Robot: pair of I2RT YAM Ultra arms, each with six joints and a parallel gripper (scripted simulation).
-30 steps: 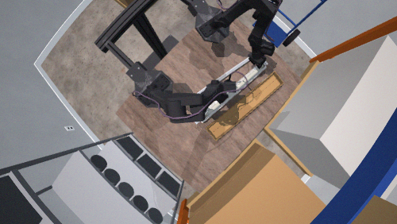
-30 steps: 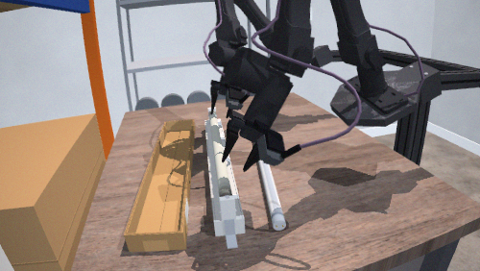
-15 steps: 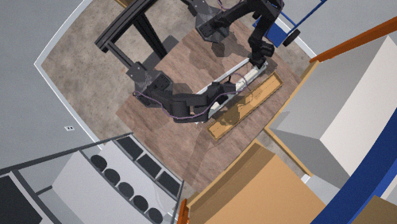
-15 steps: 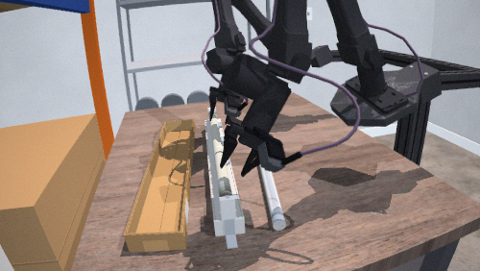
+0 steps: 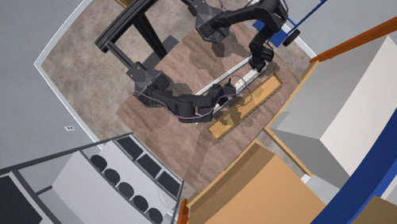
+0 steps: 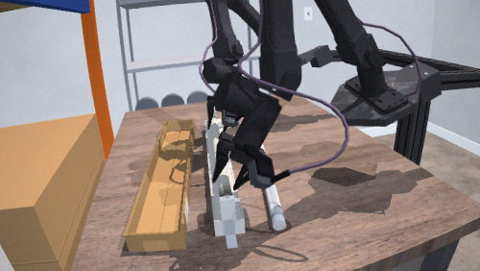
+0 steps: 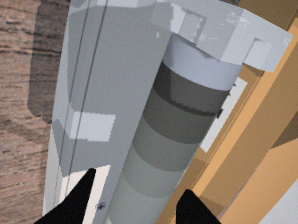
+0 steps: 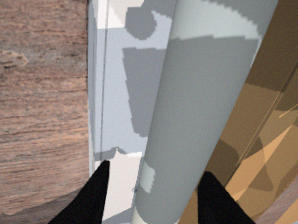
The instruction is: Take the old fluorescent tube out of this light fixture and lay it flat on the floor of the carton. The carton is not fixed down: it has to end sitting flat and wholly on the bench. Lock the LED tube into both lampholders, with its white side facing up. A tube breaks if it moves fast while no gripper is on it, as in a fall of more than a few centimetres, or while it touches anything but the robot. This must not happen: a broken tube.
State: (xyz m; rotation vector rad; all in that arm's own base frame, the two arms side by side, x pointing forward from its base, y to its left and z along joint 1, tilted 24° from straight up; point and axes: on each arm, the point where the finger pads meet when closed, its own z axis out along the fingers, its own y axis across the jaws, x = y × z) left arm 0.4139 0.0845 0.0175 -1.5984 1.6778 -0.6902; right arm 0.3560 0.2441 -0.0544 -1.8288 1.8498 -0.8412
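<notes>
Right now my right hand is 120 mm to the right of the old fluorescent tube and 20 mm short of it. The rest, counted from my right hand: LED tube (160 mm to the left, 100 mm behind, 50 mm below); carton (160 mm ahead, 110 mm to the left, 40 mm below); grey light fixture (120 mm to the left, 20 mm ahead, 10 mm below).
</notes>
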